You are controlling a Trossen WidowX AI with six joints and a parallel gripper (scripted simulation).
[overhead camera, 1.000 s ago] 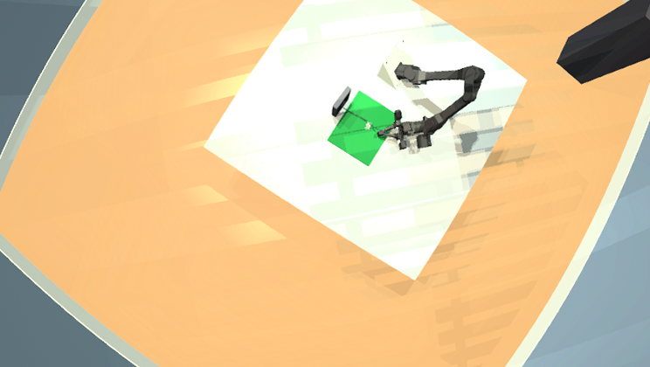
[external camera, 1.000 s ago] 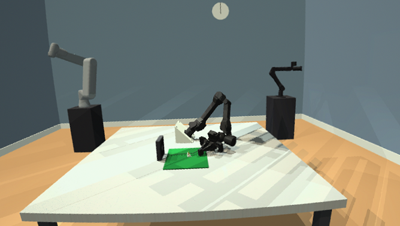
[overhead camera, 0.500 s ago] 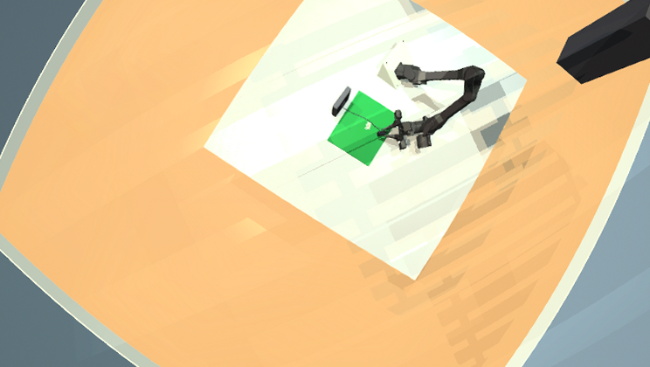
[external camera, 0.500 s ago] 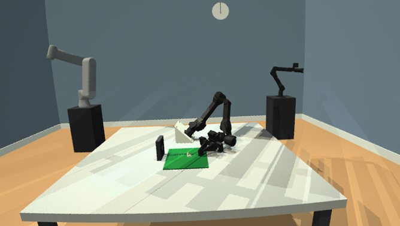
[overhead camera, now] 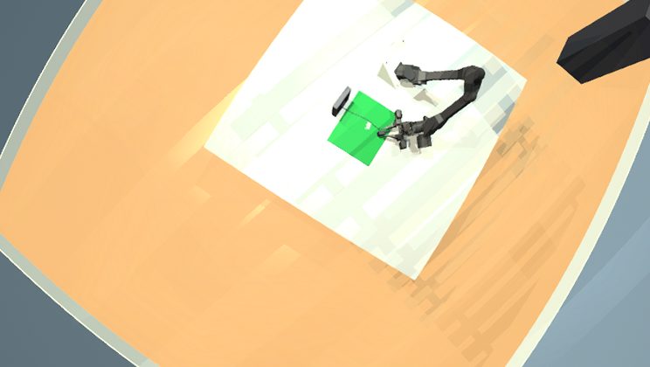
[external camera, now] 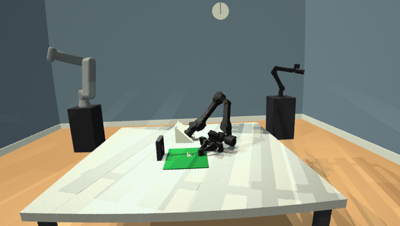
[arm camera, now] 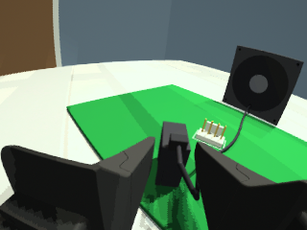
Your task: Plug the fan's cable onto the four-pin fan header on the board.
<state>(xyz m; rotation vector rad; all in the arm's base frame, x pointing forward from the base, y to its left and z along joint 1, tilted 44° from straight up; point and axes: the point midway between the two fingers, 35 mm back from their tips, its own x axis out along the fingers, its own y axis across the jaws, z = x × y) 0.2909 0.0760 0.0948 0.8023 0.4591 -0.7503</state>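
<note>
The fan plug lies 1 cm below my gripper tip. From my gripper tip the other things lie so: green board 2 cm ahead, 9 cm to the right, 5 cm below; then white four-pin header 8 cm to the right, 4 cm below; then black fan 24 cm to the right, 2 cm above.
</note>
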